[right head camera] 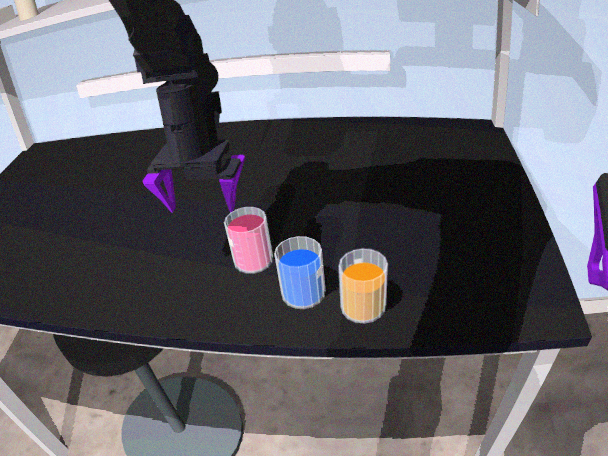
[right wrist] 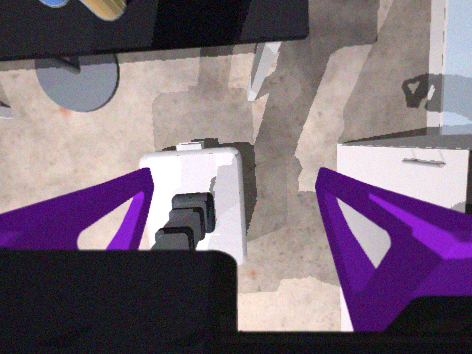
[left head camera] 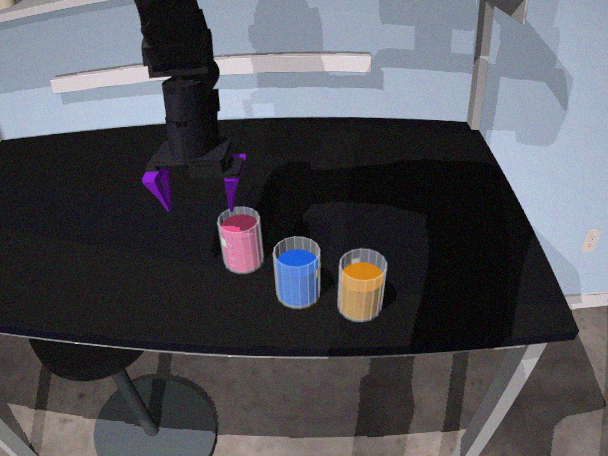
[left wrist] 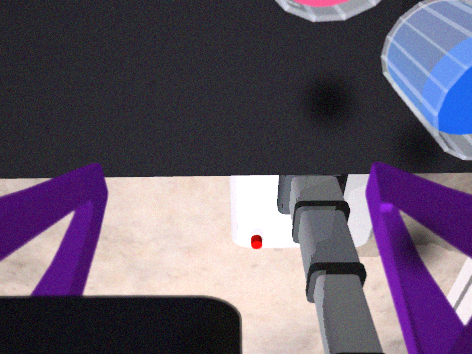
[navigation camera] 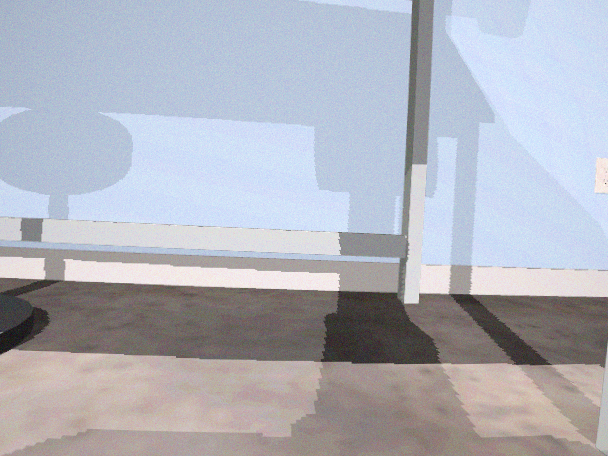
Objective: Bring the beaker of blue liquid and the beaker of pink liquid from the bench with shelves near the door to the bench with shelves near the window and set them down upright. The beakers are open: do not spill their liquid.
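Observation:
The beaker of pink liquid (left head camera: 242, 247) (right head camera: 250, 247) (left wrist: 325, 9) stands upright on the black bench (left head camera: 125, 295) (right head camera: 125, 300). The beaker of blue liquid (left head camera: 298, 280) (right head camera: 302, 280) (left wrist: 430, 65) stands upright beside it, nearer the front edge. My left gripper (left head camera: 200, 210) (right head camera: 202, 211) (left wrist: 236, 177) is open and empty, pointing down over the bench. In both head views it appears up and to the left of the pink beaker, its right fingertip close to that beaker's rim; the gap cannot be told. My right gripper (right wrist: 234, 176) is open and empty, at the right, off the bench; part shows in the right head view.
A beaker of orange liquid (left head camera: 361, 295) (right head camera: 363, 296) stands right of the blue one. A stool base (left head camera: 190, 400) (right head camera: 215, 400) (right wrist: 85, 90) is on the floor below the bench. A white cabinet (right wrist: 400, 175) shows at the right in the right wrist view. A bench post (left head camera: 478, 90) (right head camera: 500, 90) rises at the back right.

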